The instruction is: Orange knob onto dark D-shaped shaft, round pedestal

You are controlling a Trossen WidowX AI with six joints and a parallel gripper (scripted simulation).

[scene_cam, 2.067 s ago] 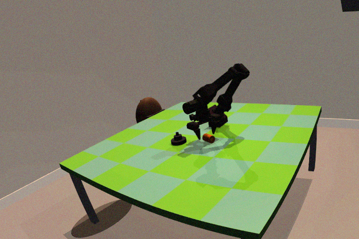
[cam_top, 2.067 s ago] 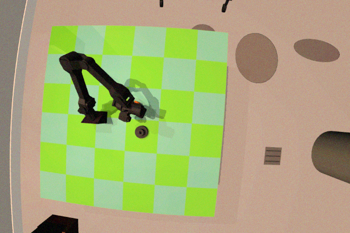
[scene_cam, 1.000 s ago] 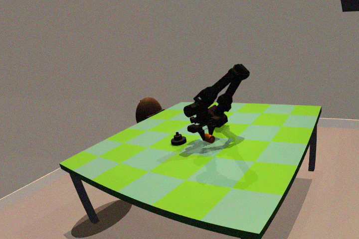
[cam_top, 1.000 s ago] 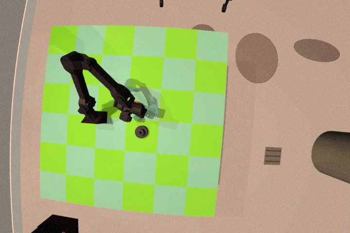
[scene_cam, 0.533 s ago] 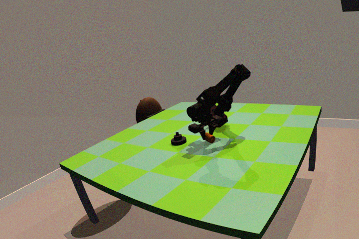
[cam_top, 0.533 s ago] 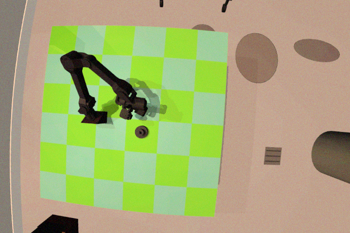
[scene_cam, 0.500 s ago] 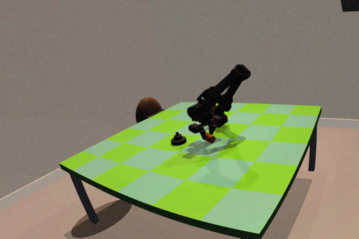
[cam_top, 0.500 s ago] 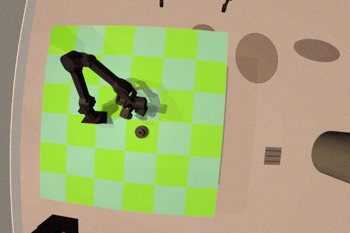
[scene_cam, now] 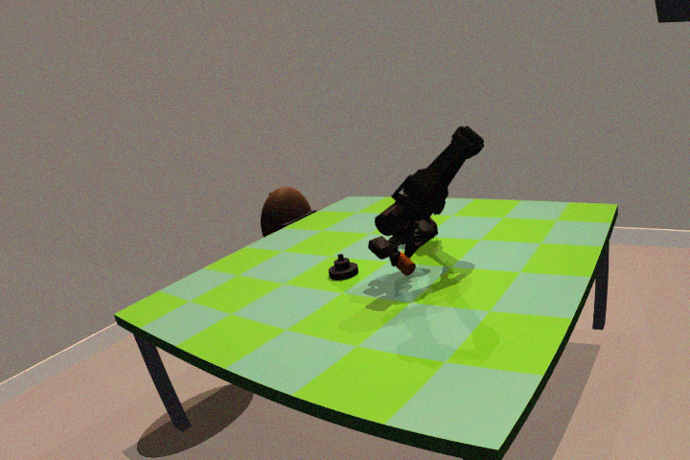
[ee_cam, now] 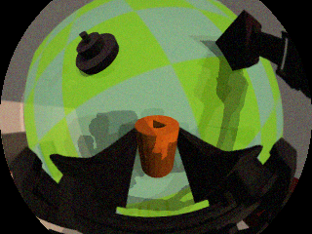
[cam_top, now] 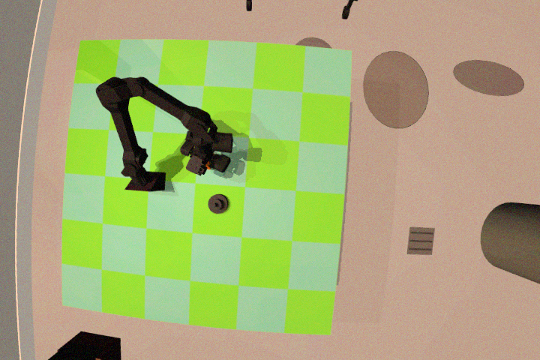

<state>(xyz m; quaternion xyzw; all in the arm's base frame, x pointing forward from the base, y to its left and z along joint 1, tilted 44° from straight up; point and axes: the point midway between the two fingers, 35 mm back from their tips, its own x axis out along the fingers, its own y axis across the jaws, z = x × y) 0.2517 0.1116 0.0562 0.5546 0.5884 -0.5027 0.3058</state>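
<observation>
Right now my gripper tip is 6 cm short of the dark round pedestal and 16 cm to the left of it. Also, from my gripper tip: orange knob 2 cm to the left.
</observation>
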